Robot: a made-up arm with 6 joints. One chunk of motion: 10 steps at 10 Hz.
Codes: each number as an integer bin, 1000 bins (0 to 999) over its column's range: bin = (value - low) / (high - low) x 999, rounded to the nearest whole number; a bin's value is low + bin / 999 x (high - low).
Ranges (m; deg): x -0.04..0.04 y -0.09..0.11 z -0.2..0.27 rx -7..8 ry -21..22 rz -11..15
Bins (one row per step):
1: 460 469 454 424 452 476
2: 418 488 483 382 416 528
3: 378 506 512 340 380 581
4: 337 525 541 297 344 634
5: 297 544 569 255 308 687
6: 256 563 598 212 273 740
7: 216 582 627 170 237 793
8: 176 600 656 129 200 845
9: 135 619 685 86 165 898
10: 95 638 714 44 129 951
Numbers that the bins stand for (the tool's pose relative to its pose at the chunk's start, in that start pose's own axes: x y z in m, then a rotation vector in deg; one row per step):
1: -0.0032 0.0039 0.0136 -0.63 -1.54 1.39
2: -0.0065 0.0077 0.0272 -1.26 -3.09 2.74
3: -0.0097 0.0113 0.0409 -1.89 -4.64 4.12
4: -0.0130 0.0151 0.0545 -2.54 -6.19 5.50
5: -0.0162 0.0189 0.0677 -3.17 -7.74 6.88
6: -0.0195 0.0227 0.0813 -3.82 -9.25 8.26
7: -0.0227 0.0265 0.0950 -4.45 -10.80 9.64
8: -0.0259 0.0301 0.1086 -5.06 -12.39 10.99
9: -0.0292 0.0339 0.1223 -5.71 -13.90 12.37
10: -0.0324 0.0377 0.1359 -6.34 -15.45 13.75

